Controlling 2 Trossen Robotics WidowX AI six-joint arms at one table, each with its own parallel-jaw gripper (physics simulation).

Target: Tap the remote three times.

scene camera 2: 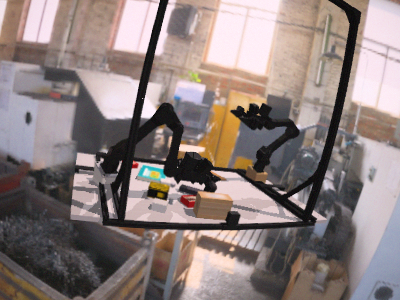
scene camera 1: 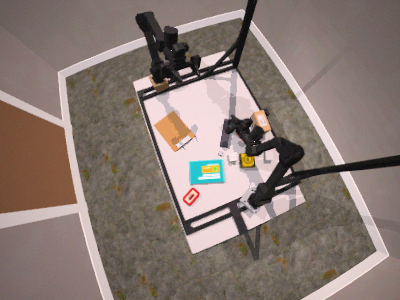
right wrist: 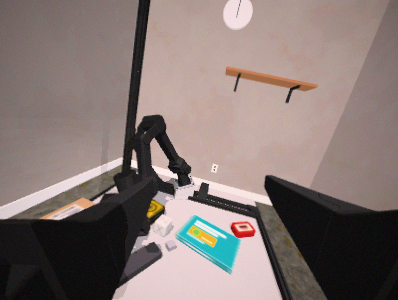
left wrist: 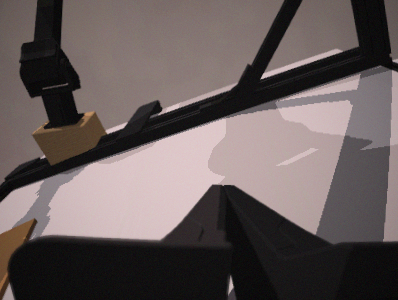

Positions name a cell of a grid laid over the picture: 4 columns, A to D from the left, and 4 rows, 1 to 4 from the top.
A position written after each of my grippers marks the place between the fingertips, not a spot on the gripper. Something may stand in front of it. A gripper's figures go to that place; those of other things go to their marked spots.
My right gripper (scene camera 1: B2): 66 cm from the lens. A clipboard (scene camera 1: B2) is 97 cm from the lens.
